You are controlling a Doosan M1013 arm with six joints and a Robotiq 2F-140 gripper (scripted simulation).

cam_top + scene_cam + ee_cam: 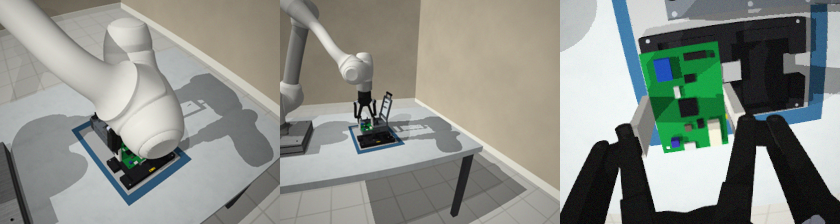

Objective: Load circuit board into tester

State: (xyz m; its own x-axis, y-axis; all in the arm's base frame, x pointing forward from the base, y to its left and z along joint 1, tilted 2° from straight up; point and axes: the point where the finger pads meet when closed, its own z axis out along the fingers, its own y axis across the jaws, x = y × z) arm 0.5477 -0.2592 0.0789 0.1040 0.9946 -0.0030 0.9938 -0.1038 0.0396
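Right now the green circuit board is 2 cm below my hand. Round my hand: latch hook (22 cm to the left, 5 cm below, 3 cm ahead); then tester lid (21 cm ahead, 15 cm to the left, 5 cm above).
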